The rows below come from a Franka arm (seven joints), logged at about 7 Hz.
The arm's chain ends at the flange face. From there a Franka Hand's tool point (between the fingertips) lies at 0.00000 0.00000 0.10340 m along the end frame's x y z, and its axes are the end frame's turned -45 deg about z.
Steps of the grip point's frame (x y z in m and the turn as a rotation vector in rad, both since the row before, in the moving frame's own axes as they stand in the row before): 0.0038, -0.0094, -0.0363, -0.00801, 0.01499, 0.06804; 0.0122, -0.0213, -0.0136, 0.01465, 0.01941, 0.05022; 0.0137, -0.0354, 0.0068, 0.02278, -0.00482, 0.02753; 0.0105, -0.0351, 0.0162, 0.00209, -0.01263, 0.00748; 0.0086, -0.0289, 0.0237, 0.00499, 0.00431, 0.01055; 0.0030, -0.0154, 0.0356, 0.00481, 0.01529, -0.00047
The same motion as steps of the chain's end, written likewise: -0.0057, -0.0089, -0.0363, 0.00494, 0.01626, 0.06804; -0.0068, -0.0212, -0.0136, 0.02408, 0.00337, 0.05022; -0.0133, -0.0334, 0.0068, 0.01270, -0.01952, 0.02753; -0.0163, -0.0330, 0.0162, -0.00745, -0.01041, 0.00748; -0.0143, -0.0258, 0.0237, 0.00658, -0.00048, 0.01055; -0.0095, -0.0115, 0.0356, 0.01421, 0.00741, -0.00047
